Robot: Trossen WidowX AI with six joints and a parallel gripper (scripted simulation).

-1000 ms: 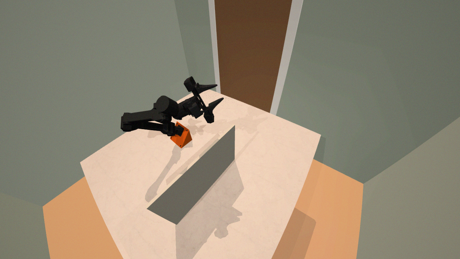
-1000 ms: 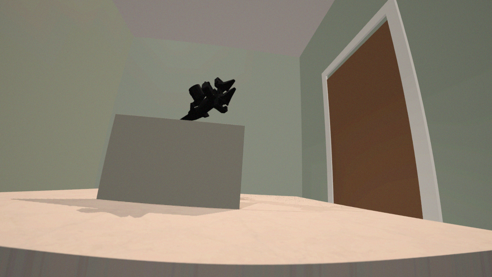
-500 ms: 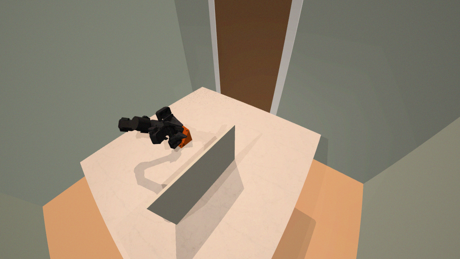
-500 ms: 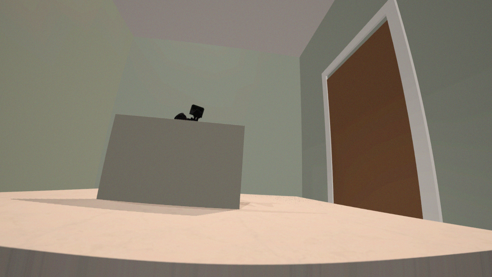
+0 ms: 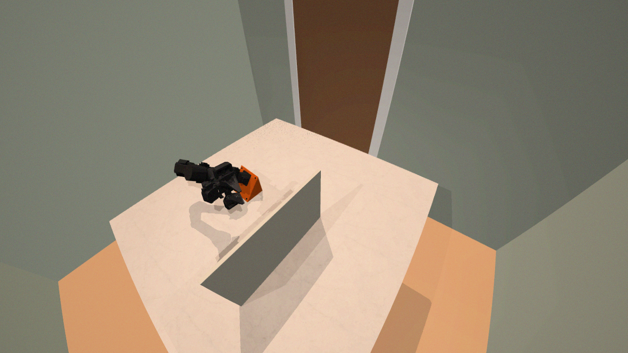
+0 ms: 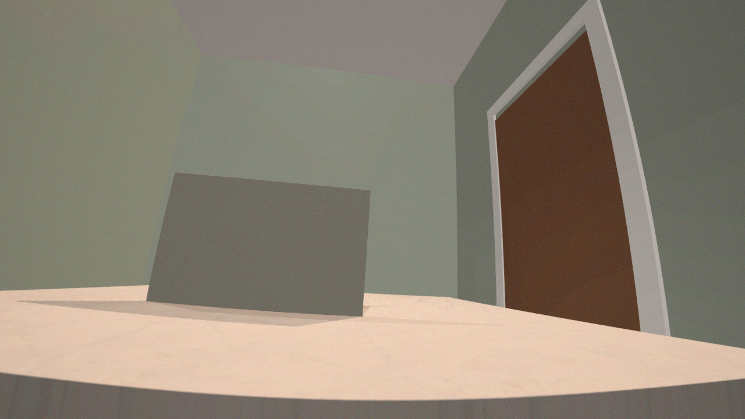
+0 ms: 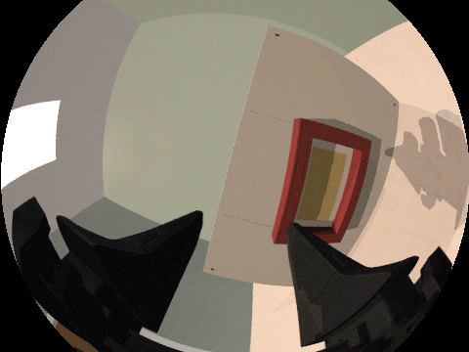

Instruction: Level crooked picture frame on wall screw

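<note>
The picture frame is 13 cm ahead of my gripper tip and 12 cm below it. The rest, counted from my gripper tip: wall panel (14 cm ahead, 12 cm below).
</note>
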